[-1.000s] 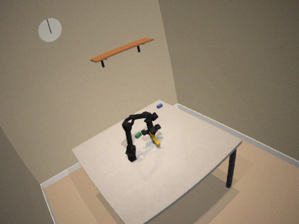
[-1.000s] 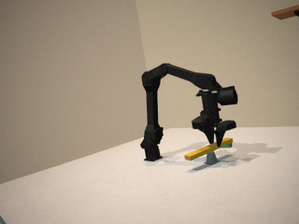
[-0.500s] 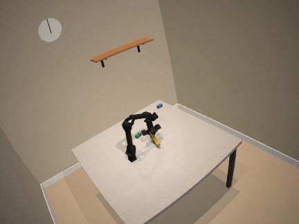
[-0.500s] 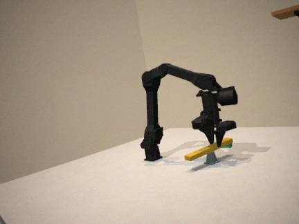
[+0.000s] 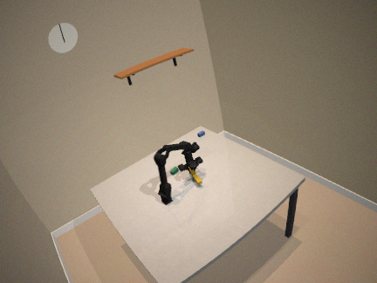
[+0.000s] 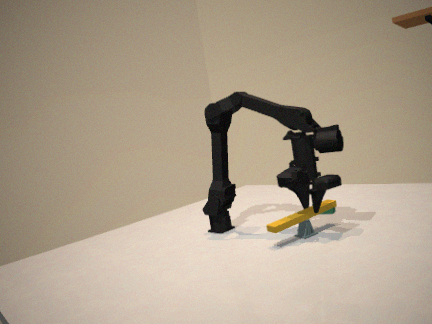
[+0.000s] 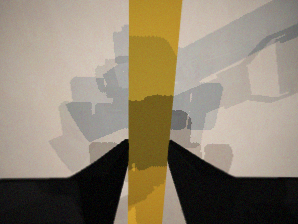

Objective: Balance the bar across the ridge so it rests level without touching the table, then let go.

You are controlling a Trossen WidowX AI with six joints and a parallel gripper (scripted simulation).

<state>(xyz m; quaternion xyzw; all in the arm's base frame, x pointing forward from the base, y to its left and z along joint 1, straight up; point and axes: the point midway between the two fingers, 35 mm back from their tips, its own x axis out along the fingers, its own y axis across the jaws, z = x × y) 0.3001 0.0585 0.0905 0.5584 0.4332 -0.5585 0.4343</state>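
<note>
Right now the yellow bar is 1 cm behind my gripper tip and 3 cm to the right of it. The rest, counted from my gripper tip: blue block 44 cm ahead, 44 cm to the left, 4 cm below; green block 6 cm behind, 18 cm to the left, 4 cm below.
</note>
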